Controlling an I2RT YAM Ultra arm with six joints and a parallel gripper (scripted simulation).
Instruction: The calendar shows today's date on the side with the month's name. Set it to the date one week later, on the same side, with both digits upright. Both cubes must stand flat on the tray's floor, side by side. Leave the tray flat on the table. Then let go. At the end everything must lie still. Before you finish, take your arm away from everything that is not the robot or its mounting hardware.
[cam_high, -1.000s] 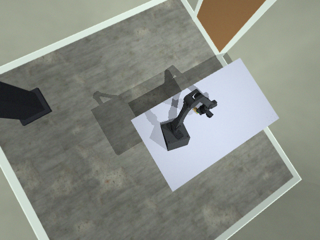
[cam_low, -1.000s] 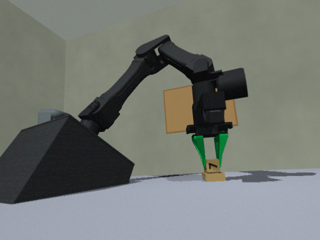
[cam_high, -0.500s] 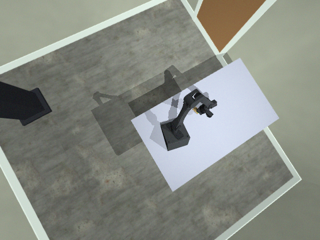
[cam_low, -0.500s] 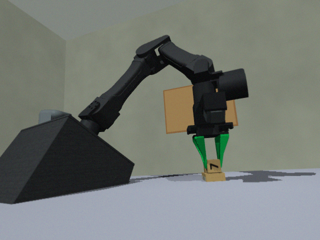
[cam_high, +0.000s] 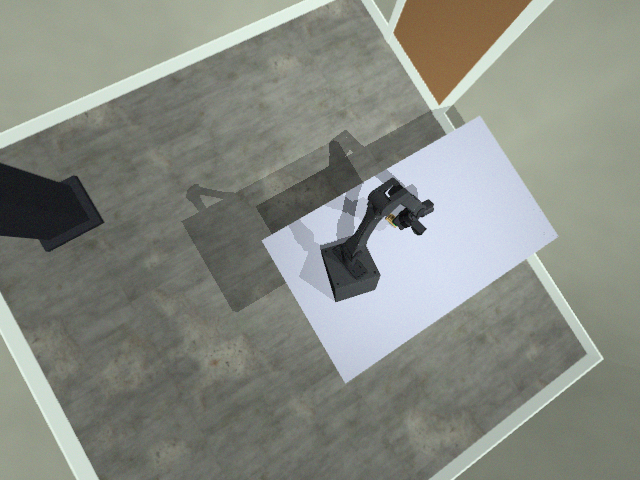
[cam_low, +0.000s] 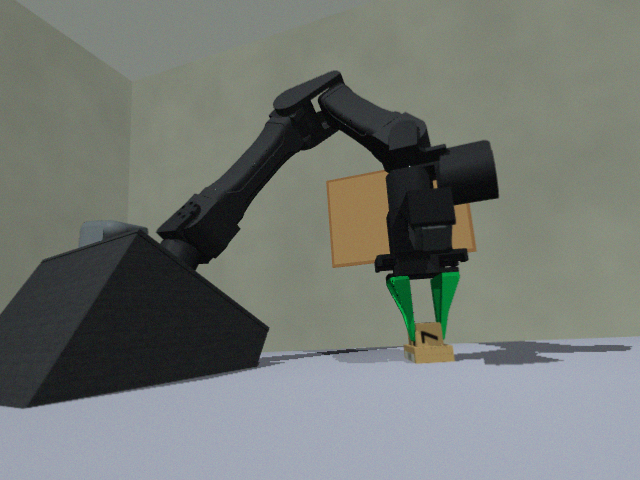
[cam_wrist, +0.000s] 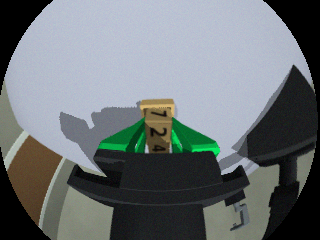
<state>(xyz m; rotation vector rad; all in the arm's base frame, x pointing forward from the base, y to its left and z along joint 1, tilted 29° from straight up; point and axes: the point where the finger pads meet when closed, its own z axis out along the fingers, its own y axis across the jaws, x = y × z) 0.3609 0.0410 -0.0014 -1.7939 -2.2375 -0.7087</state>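
Right now the wooden cube is right at my hand. Also, from my hand: wooden tray (2 cm to the left, 2 cm below).
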